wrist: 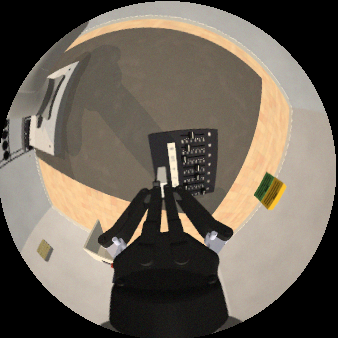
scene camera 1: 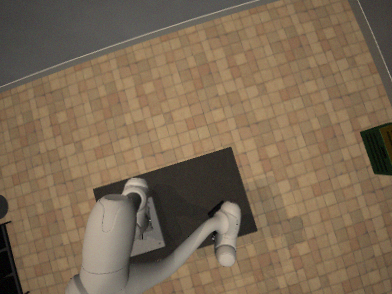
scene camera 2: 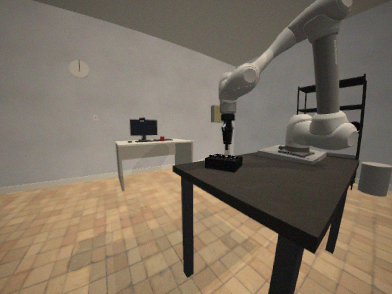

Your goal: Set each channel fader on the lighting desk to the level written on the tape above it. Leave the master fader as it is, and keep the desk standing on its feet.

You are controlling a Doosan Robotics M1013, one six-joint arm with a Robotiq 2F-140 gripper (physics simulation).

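Pixels of known places: gripper, between the fingertips: (wrist: 161, 172) (scene camera 2: 227, 155); arm's base, origin of its link: (scene camera 2: 295, 153).
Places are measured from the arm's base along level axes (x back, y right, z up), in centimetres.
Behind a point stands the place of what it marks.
The black lighting desk (scene camera 1: 215, 208) {x -56.9, y 1.1, z 1.0 cm} (scene camera 2: 215, 163) {x -68.2, y 6.1, z -0.4 cm} (wrist: 159, 146) {x -53.7, y 6.2, z 1.7 cm} stands flat on the dark table. In the wrist view, a white tape strip (wrist: 172, 156) {x -56.9, y 7.0, z 1.7 cm} runs beside the fader rows; its figures are blurred. The master fader (wrist: 192, 135) {x -58.4, y 1.5, z 3.0 cm} is in the top row, with its knob near mid-slot. Below it, the knobs of several channel faders (wrist: 188, 148) {x -58.8, y 4.1, z 3.0 cm} stand at differing places; the lowest rows are partly behind the fingers. My gripper (scene camera 2: 227, 149) {x -56.3, y 11.2, z 1.7 cm} (wrist: 161, 172) {x -56.3, y 11.2, z 1.7 cm} is shut, pointing down, its pale tips low over the desk's tape side, near the low-channel end. Contact cannot be told.
The table (scene camera 1: 200, 170) {x -51.4, y -27.3, z -3.8 cm} (scene camera 2: 280, 185) {x -59.0, y -22.1, z -3.8 cm} (wrist: 150, 65) {x -42.3, y -13.3, z -3.8 cm} carries the arm's white base plate (scene camera 1: 156, 235) {x -10.8, y 12.8, z 0.3 cm} (scene camera 2: 315, 158) {x -2.5, y -13.4, z -1.3 cm} (wrist: 64, 107) {x -14.0, y 4.1, z -3.3 cm}. A white side desk (scene camera 2: 155, 142) with a monitor stands by the wall. A black shelf rack (scene camera 2: 363, 120) and a grey bin (scene camera 2: 375, 179) stand beyond the arm.
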